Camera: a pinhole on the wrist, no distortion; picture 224 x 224 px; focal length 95.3 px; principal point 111.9 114.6 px. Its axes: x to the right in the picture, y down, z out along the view. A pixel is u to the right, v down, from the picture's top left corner.
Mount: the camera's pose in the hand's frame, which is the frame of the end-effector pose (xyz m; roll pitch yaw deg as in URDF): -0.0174 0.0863 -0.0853 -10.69 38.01 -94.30
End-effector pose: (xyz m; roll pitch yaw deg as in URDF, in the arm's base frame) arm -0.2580 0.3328 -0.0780 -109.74 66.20 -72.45
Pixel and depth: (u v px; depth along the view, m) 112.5 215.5 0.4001
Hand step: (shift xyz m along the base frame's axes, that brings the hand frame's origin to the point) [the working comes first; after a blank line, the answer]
In the camera's frame: 0.0025 0.4236 0.4001

0.2698 -0.1875 -0.3848
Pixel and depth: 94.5 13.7 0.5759
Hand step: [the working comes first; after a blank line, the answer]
In the camera's frame: -0.1051 -0.6097 0.5759

0.4716 0.3510 0.4982
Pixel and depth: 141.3 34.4 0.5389
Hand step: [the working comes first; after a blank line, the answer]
In the camera's frame: 0.1663 -0.4535 0.5389

0.4191 0.0409 0.4760
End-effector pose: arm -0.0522 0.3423 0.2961 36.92 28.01 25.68
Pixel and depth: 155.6 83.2 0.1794
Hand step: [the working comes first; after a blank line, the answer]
In the camera's frame: 0.0823 -0.0591 0.1794

-0.0289 -0.1027 -0.0142
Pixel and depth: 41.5 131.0 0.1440
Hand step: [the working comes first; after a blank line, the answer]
In the camera's frame: -0.1064 0.0248 0.1440

0.0718 0.0485 0.0899
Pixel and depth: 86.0 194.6 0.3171
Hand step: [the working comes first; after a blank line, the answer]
In the camera's frame: -0.0862 0.2662 0.3171

0.3420 0.0207 -0.0320
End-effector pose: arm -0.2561 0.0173 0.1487 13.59 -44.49 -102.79
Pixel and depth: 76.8 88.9 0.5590
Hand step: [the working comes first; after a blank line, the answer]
In the camera's frame: -0.2059 -0.1507 0.5590

-0.1283 0.4141 0.2735
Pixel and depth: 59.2 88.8 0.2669
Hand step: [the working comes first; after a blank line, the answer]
In the camera's frame: -0.1476 -0.0723 0.2669

0.0234 0.1875 0.1303
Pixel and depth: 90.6 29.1 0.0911
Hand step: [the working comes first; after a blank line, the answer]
In the camera's frame: -0.0204 -0.0817 0.0911

0.0546 0.0632 -0.0451
